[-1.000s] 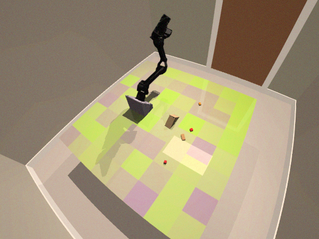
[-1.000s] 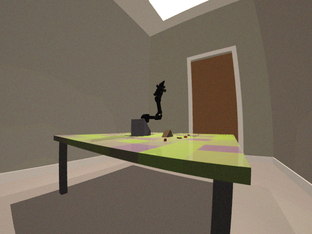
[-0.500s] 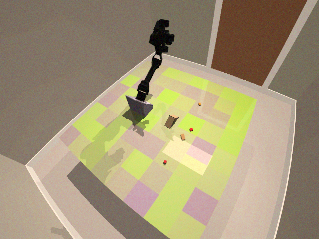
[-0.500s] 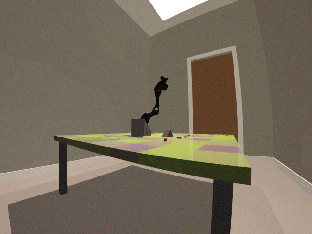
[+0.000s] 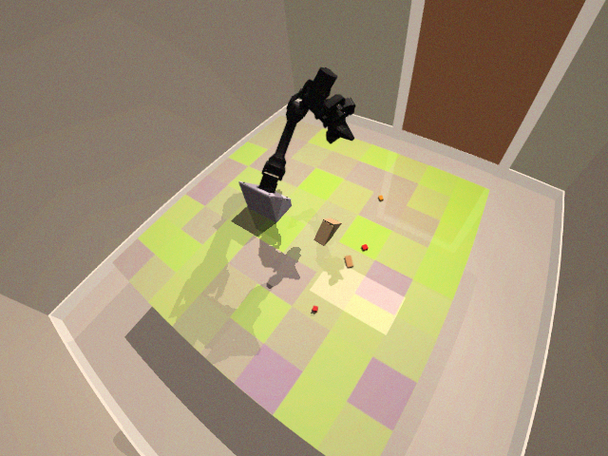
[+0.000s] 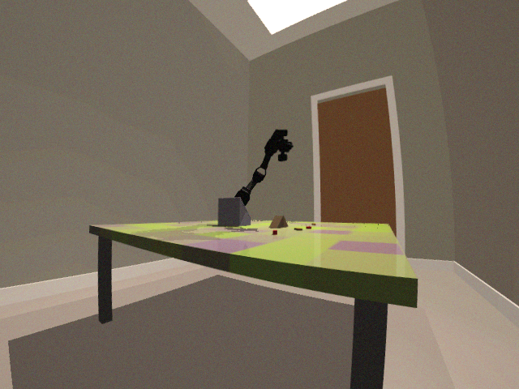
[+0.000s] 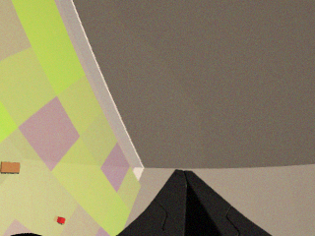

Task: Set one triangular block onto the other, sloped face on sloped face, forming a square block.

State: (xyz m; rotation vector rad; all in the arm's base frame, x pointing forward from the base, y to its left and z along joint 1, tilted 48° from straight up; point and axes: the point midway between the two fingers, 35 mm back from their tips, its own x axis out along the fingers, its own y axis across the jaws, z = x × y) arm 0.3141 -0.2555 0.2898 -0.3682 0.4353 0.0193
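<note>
Now: the tan triangular block 44 cm below my gripper tip, 7 cm behind it and 2 cm to the right of it. The rest, counted from my gripper tip: brown triangular block 44 cm below, 7 cm behind, 6 cm to the right; then orange piece 45 cm below, 24 cm to the left, 6 cm ahead; then brown block 46 cm below, 12 cm to the right, 7 cm ahead.
</note>
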